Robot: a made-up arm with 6 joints.
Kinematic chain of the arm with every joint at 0, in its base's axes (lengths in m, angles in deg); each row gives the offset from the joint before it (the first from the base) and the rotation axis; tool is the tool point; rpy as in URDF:
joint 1: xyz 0 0 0.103 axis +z
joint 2: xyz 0 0 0 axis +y
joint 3: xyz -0.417 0 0.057 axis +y
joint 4: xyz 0.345 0 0.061 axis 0.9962 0 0.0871
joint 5: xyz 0 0 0 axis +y
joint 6: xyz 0.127 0 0.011 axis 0.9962 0 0.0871
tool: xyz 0 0 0 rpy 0 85 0
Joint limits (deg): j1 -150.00..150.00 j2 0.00..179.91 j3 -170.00..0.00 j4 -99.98..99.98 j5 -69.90..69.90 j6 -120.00..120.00
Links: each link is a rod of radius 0.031 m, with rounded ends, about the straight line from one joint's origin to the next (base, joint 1, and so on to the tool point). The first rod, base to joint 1, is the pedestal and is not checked.
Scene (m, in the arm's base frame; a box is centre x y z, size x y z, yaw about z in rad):
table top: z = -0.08
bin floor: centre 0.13 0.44 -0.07 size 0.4 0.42 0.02 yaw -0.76
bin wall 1: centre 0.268 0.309 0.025 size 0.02 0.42 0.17 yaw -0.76
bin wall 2: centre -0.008 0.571 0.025 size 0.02 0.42 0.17 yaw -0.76
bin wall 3: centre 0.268 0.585 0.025 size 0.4 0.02 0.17 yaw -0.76
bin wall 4: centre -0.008 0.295 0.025 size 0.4 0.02 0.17 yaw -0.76
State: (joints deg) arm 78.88 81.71 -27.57 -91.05 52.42 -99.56
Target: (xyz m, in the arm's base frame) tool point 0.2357 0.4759 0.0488
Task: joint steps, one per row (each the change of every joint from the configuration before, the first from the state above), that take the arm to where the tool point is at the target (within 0.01 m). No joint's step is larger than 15 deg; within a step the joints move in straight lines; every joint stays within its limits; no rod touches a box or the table.
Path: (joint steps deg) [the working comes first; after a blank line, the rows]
Joints at the target: 73.07 123.68 -56.76 -97.65 43.40 -99.56
Straight joint move there: clear.

1: -1.94 13.99 -9.73 -2.20 -3.01 0.00
2: -1.93 13.99 -9.73 -2.20 -3.00 0.00
3: -1.94 13.99 -9.73 -2.20 -3.01 0.00

